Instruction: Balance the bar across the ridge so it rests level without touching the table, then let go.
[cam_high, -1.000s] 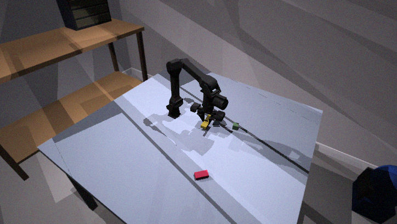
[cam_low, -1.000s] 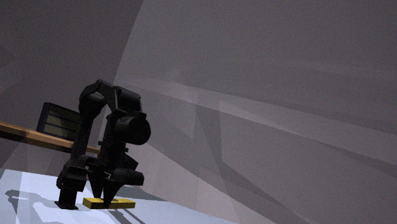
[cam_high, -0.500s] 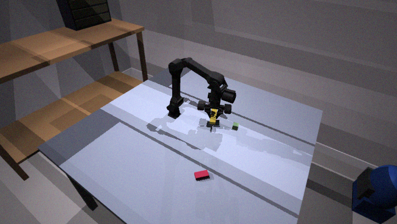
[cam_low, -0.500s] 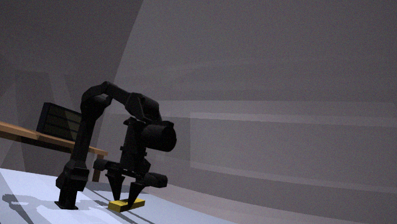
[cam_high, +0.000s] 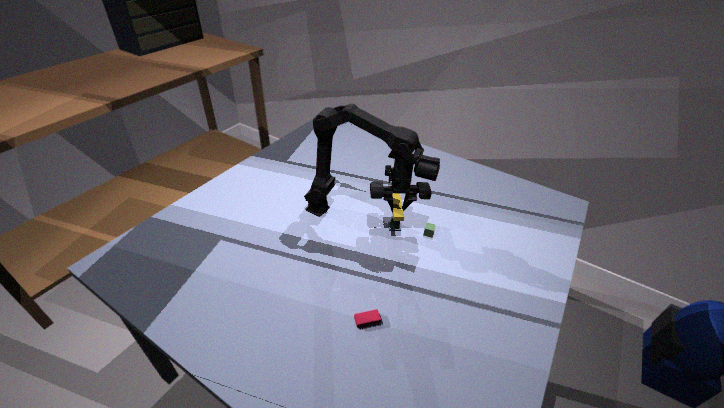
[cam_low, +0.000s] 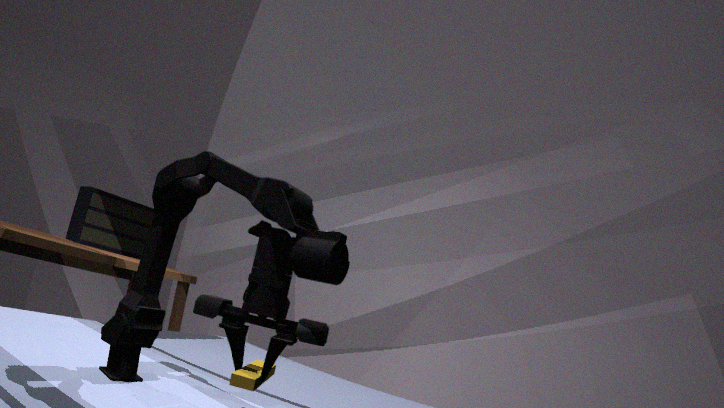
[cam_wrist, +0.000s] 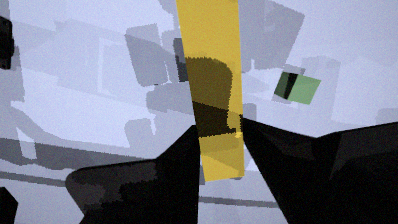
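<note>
Right now the green cube is 10 cm ahead of my gripper tip, 8 cm below it and 6 cm to the left of it. The rest, counted from my gripper tip: red flat block 34 cm to the right, 10 cm ahead, 9 cm below; then yellow bar 2 cm to the left, 2 cm behind.
</note>
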